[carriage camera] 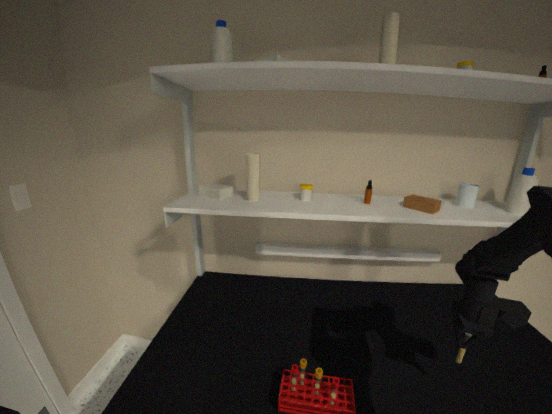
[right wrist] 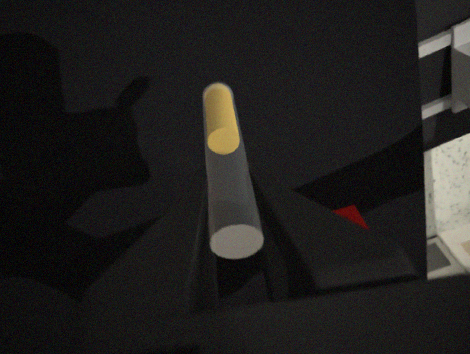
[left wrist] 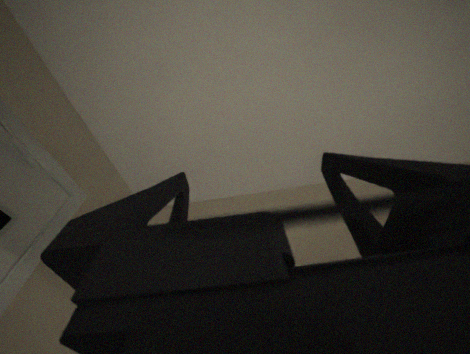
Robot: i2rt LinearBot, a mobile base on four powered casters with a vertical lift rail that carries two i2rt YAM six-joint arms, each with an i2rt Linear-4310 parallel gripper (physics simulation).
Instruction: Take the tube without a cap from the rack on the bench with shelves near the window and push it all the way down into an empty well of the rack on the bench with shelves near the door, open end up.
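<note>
My right gripper is shut on the uncapped tube, a clear tube with yellow content at its lower end. The tube's open end is towards the right wrist camera, and it hangs above the black bench, right of the rack. The red rack stands on the bench at the bottom of the carriage view, its near part cut off. It holds several tubes, with orange-yellow and red caps. A red corner of the rack shows in the right wrist view. My left gripper is open and empty, away from the bench.
The black bench lies under two white shelves that carry bottles, jars, cylinders and a brown block. A pale rail runs on the wall below them. A wall and a door edge stand at the left.
</note>
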